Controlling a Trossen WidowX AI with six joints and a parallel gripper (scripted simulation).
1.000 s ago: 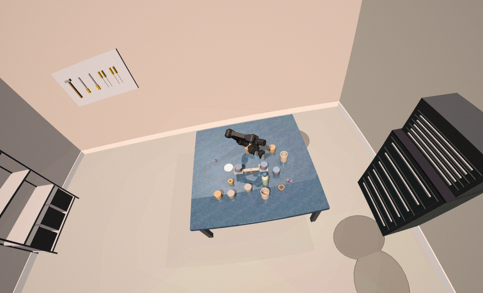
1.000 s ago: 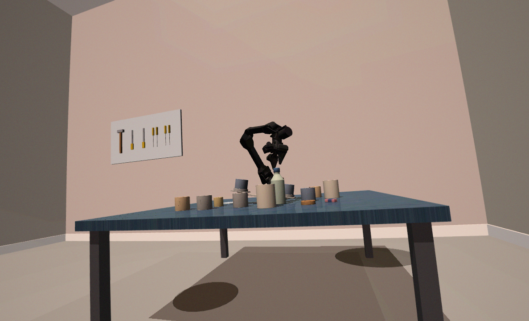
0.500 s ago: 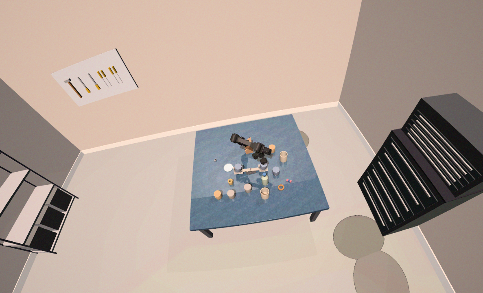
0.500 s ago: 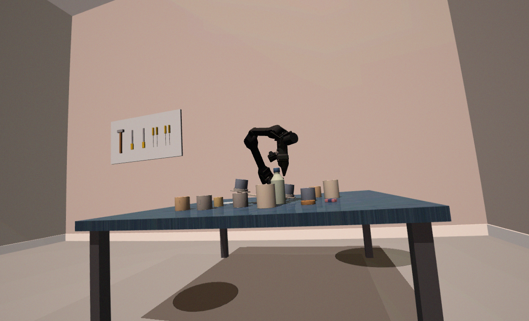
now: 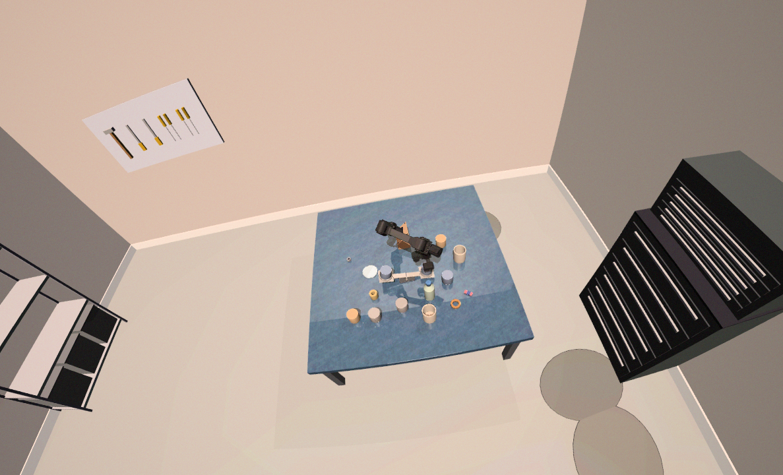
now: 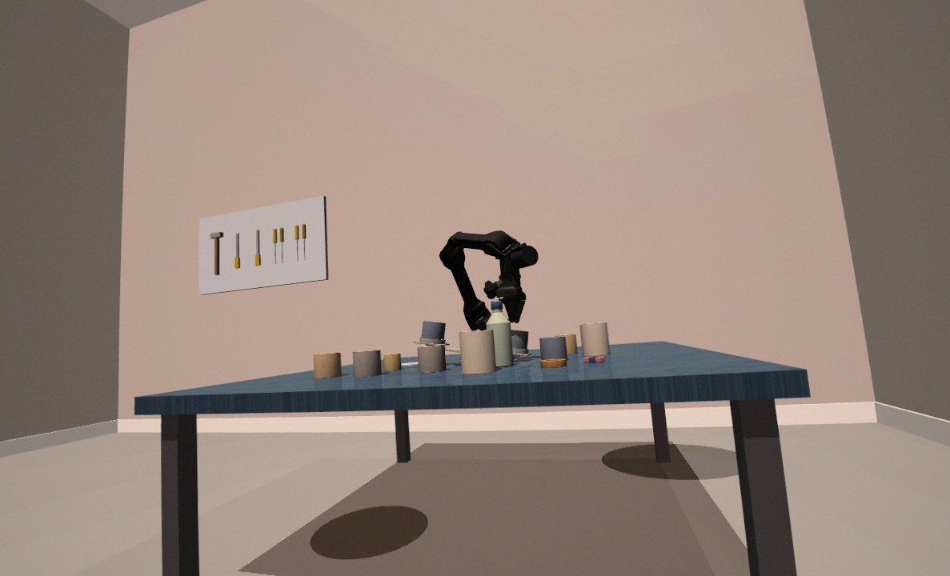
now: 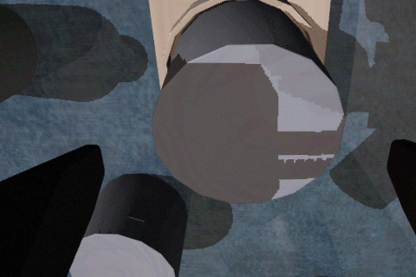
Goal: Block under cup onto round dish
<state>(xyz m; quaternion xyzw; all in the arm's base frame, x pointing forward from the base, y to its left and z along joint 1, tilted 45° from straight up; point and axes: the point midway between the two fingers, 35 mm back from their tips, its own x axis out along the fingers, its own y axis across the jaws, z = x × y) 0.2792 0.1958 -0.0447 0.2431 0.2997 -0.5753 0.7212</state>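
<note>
Now: the block 70 mm below my gripper tip. From my gripper tip the other things lie so: white round dish 40 mm behind, 380 mm to the right, 110 mm below; pale bottle 160 mm ahead, 10 mm to the left; pink eraser 160 mm ahead, 240 mm to the left, 110 mm below.
</note>
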